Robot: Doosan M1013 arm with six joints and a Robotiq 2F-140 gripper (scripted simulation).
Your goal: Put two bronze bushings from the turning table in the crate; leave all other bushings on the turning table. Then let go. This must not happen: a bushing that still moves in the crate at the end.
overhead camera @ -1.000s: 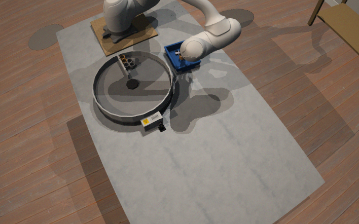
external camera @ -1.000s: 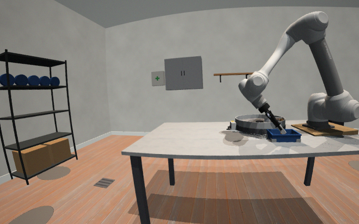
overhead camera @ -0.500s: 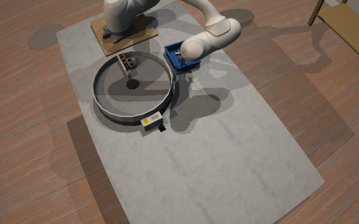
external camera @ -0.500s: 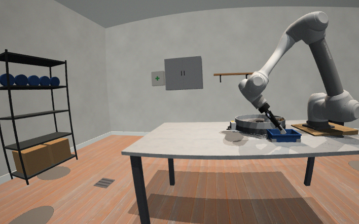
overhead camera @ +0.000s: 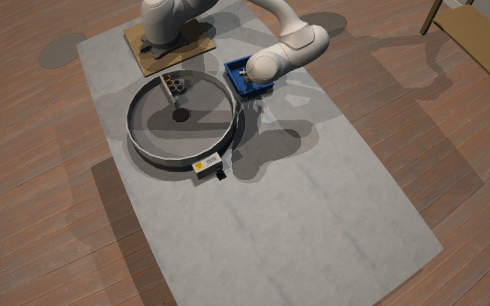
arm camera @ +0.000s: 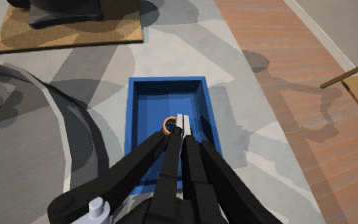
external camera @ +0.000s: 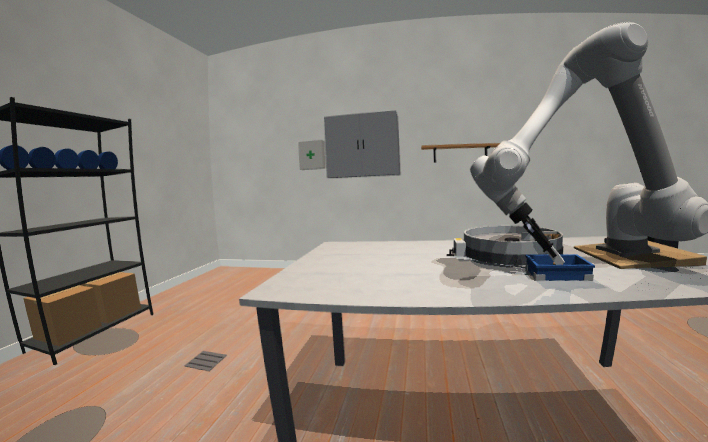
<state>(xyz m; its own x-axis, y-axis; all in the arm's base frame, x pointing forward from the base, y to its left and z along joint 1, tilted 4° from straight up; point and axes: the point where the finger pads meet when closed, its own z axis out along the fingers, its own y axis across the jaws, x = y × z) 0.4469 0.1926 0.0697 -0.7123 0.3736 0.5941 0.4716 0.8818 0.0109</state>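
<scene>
The blue crate lies 2 cm behind my hand, 1 cm to the right of it and 4 cm below it. From my hand the other things lie so: round grey turning table (1 cm ahead, 34 cm to the right, 1 cm below).
</scene>
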